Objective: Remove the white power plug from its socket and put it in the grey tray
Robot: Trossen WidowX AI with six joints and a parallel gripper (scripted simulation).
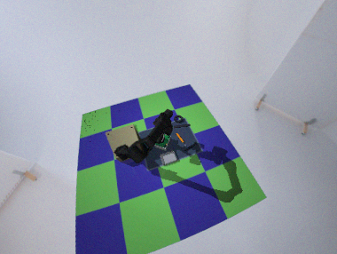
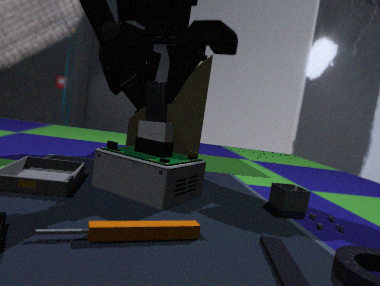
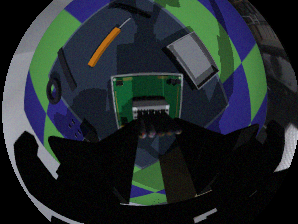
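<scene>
Now: the white power plug 3 cm below my gripper tip. Round my gripper tip: black bar 22 cm ahead, 10 cm to the left, 12 cm below; then dark mat 5 cm ahead, 12 cm below.
</scene>
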